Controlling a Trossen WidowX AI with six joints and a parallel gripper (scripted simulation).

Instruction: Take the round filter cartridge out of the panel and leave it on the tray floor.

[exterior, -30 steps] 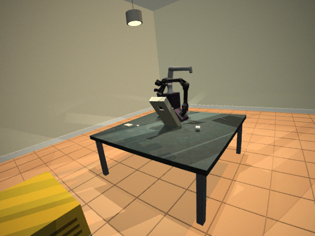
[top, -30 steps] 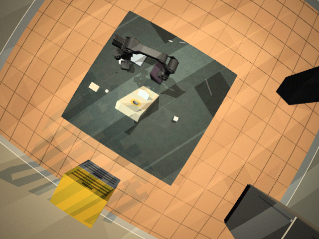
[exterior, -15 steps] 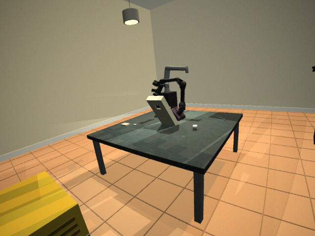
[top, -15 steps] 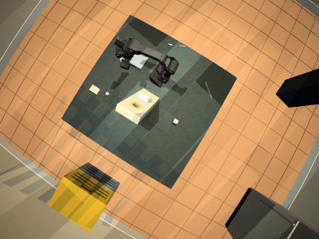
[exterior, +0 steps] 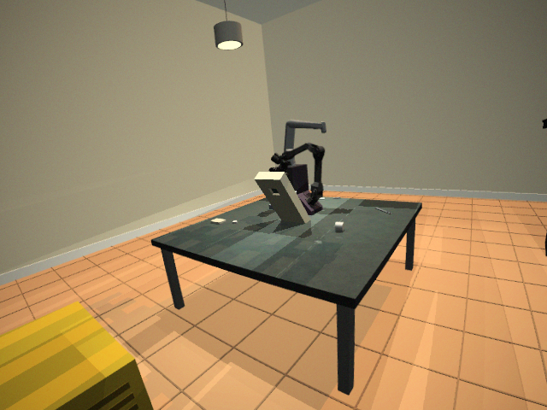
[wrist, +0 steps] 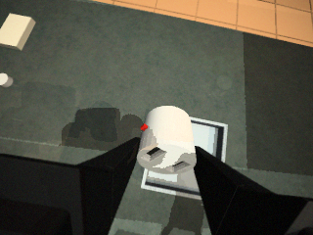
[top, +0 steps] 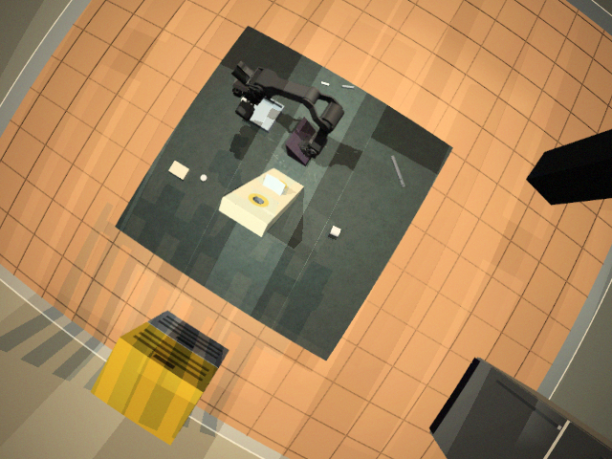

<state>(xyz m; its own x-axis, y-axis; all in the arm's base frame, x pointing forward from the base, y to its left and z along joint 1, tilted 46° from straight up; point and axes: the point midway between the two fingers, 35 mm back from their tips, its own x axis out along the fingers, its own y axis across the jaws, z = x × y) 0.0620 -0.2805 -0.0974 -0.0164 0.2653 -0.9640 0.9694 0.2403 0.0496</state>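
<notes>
My gripper tip is 17 cm above the pale blue tray and 6 cm past it. Round my gripper tip: cream block 44 cm ahead, 17 cm below, 14 cm to the right; then service panel 33 cm to the left, 26 cm ahead; then round grey filter cartridge right at my gripper tip.
</notes>
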